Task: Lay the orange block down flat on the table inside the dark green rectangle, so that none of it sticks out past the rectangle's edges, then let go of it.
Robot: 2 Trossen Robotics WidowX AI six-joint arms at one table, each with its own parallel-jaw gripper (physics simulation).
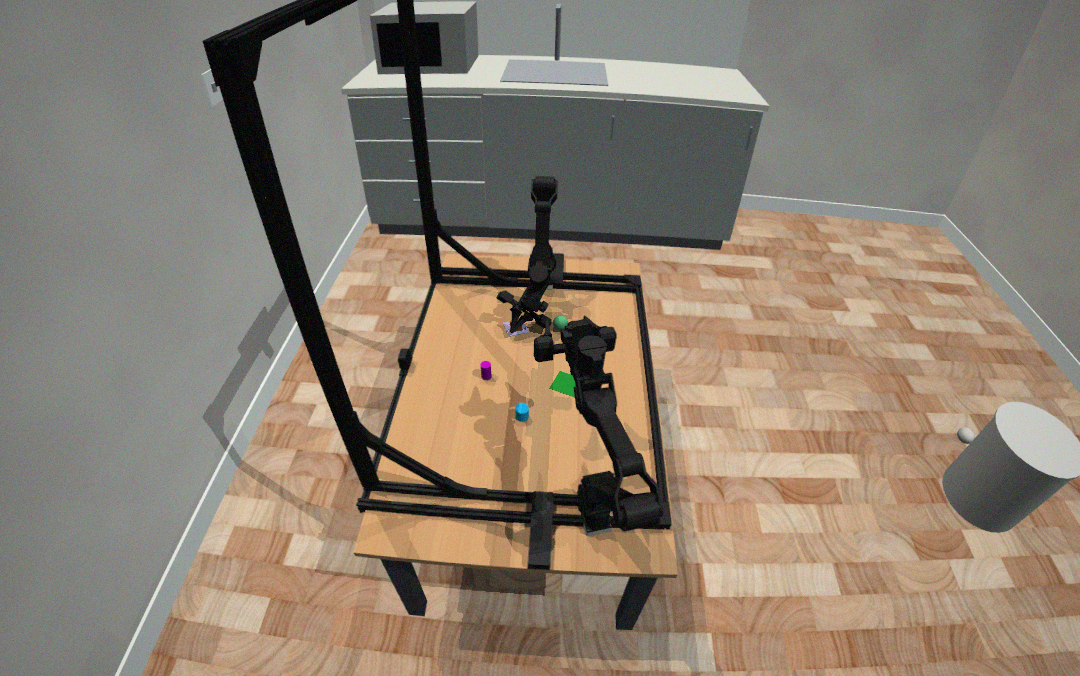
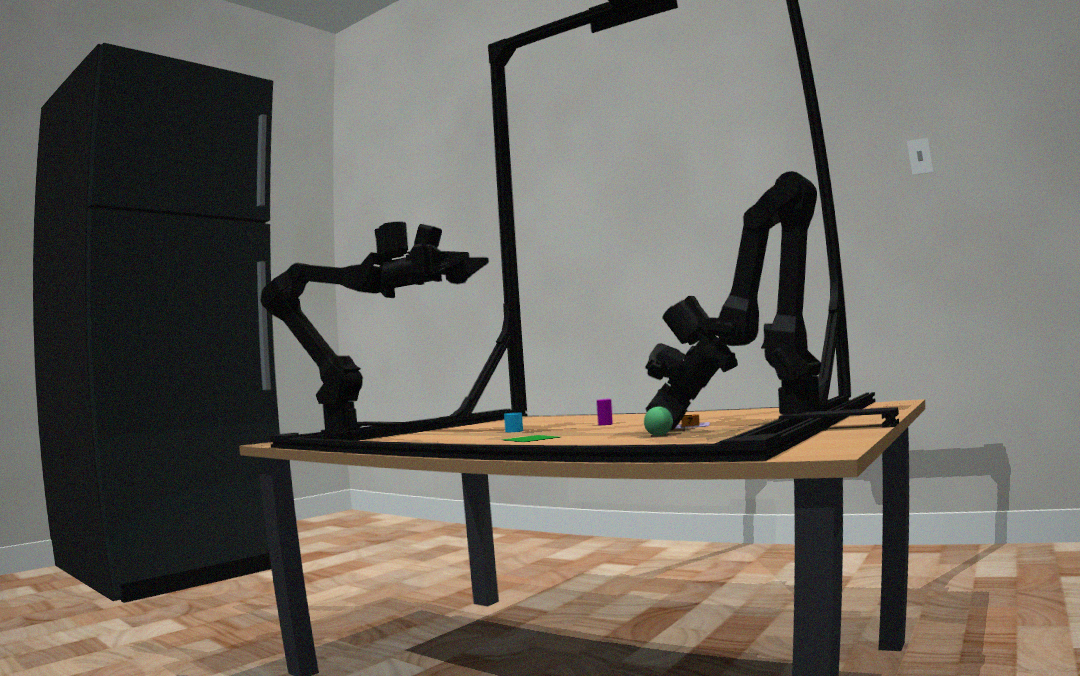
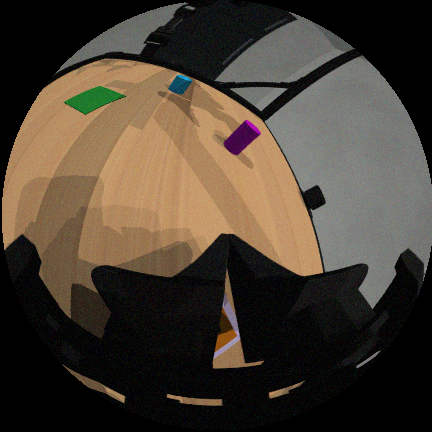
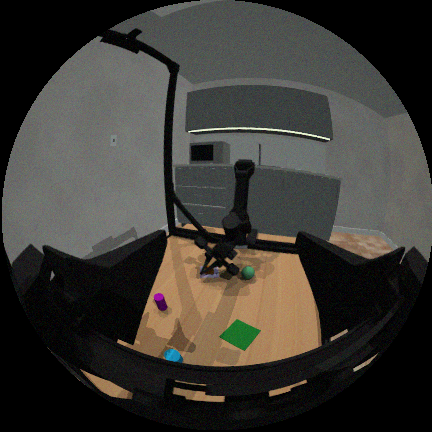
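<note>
The orange block lies on a pale lilac patch at the far end of the table. My left gripper is down at the block. Its fingers are shut with nothing between them, and the block shows only through the slit behind the tips. The dark green rectangle lies bare on the table, well away from the block. My right gripper is open and empty, held high over the near end of the table.
A green ball rests right beside the left gripper. A purple cylinder and a blue cylinder stand mid-table. A black frame rims the table.
</note>
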